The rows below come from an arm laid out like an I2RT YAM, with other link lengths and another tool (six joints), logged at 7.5 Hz.
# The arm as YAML. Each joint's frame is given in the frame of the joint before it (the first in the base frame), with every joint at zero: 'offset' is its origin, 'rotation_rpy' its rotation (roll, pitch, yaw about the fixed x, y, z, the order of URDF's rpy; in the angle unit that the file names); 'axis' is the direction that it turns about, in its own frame. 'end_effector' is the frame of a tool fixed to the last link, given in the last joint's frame.
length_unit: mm
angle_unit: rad
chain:
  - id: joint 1
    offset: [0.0, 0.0, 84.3]
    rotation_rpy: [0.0, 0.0, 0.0]
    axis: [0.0, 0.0, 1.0]
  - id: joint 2
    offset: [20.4, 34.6, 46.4]
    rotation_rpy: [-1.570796, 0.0, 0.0]
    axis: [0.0, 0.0, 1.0]
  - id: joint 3
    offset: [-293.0, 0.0, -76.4]
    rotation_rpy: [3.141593, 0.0, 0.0]
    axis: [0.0, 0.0, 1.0]
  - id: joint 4
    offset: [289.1, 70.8, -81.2]
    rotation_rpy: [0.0, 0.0, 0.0]
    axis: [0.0, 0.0, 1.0]
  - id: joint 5
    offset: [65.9, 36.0, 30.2]
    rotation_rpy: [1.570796, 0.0, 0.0]
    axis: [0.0, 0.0, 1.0]
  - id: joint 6
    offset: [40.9, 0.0, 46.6]
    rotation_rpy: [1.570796, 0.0, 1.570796]
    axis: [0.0, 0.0, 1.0]
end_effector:
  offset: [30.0, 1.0, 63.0]
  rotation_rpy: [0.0, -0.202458, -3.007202]
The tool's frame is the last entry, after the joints.
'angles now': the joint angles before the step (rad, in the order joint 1, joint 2, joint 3, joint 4, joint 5, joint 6). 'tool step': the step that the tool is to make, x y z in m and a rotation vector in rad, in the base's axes. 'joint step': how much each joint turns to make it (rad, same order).
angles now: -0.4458 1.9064 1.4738 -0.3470 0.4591 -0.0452
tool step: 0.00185 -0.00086 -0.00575 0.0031 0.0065 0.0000
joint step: 0.0000 0.0130 0.0001 0.0057 0.0000 0.0000
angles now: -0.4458 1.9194 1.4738 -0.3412 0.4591 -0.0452
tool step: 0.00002 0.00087 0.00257 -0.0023 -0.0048 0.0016
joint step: 0.0016 -0.0050 0.0004 0.0000 0.0000 0.0000
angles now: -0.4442 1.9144 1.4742 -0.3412 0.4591 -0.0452
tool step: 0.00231 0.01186 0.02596 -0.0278 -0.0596 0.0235
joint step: 0.0232 -0.0503 0.0000 0.0156 0.0000 -0.0004
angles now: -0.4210 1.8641 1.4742 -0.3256 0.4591 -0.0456
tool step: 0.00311 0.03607 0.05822 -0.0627 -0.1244 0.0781
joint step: 0.0699 -0.1141 0.0004 0.0313 0.0000 -0.0156
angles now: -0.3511 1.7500 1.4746 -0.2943 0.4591 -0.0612
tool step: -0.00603 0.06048 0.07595 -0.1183 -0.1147 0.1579
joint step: 0.1190 -0.1518 0.0000 0.0363 0.0019 -0.0996
